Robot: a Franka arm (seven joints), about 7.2 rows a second.
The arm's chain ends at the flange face. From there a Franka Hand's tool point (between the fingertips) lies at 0.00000 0.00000 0.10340 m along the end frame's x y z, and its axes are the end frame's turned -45 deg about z.
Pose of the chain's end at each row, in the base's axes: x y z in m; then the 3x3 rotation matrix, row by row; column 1 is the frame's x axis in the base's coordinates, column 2 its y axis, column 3 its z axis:
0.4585, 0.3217, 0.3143; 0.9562, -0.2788, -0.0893; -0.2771, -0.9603, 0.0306; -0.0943, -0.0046, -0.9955
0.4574, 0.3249, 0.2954; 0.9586, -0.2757, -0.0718; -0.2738, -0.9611, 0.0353; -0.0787, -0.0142, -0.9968
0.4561, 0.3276, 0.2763; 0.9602, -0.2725, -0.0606; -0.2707, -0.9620, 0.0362; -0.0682, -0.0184, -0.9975
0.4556, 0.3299, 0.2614; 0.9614, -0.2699, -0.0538; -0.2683, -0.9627, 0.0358; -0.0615, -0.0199, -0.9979
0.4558, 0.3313, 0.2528; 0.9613, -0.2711, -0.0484; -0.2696, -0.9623, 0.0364; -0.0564, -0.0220, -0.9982
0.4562, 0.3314, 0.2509; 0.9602, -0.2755, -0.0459; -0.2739, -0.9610, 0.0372; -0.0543, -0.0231, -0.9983
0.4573, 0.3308, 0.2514; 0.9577, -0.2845, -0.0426; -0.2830, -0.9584, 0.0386; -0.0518, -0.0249, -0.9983
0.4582, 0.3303, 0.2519; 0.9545, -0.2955, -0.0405; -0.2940, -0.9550, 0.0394; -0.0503, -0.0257, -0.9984
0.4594, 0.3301, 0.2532; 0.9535, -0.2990, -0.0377; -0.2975, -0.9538, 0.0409; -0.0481, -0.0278, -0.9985
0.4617, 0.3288, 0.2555; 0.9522, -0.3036, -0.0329; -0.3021, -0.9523, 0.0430; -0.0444, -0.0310, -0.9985
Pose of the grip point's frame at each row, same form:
0.4493, 0.3249, 0.2114; 0.8733, 0.4790, -0.0893; 0.4831, -0.8750, 0.0306; -0.0634, -0.0699, -0.9955
0.4500, 0.3286, 0.1923; 0.8728, 0.4829, -0.0718; 0.4860, -0.8732, 0.0353; -0.0456, -0.0657, -0.9968
0.4498, 0.3313, 0.1732; 0.8717, 0.4863, -0.0606; 0.4888, -0.8717, 0.0362; -0.0352, -0.0612, -0.9975
0.4500, 0.3336, 0.1582; 0.8707, 0.4890, -0.0538; 0.4910, -0.8704, 0.0358; -0.0294, -0.0576, -0.9979
0.4508, 0.3351, 0.1496; 0.8714, 0.4880, -0.0484; 0.4898, -0.8711, 0.0364; -0.0243, -0.0554, -0.9982
0.4515, 0.3352, 0.1477; 0.8738, 0.4842, -0.0459; 0.4859, -0.8732, 0.0372; -0.0221, -0.0547, -0.9983
0.4529, 0.3348, 0.1482; 0.8784, 0.4760, -0.0426; 0.4776, -0.8778, 0.0386; -0.0190, -0.0542, -0.9983
0.4540, 0.3344, 0.1487; 0.8839, 0.4660, -0.0405; 0.4674, -0.8832, 0.0394; -0.0174, -0.0537, -0.9984
0.4555, 0.3343, 0.1500; 0.8857, 0.4628, -0.0377; 0.4641, -0.8848, 0.0409; -0.0144, -0.0537, -0.9985
0.4583, 0.3332, 0.1523; 0.8880, 0.4586, -0.0329; 0.4598, -0.8870, 0.0430; -0.0095, -0.0533, -0.9985

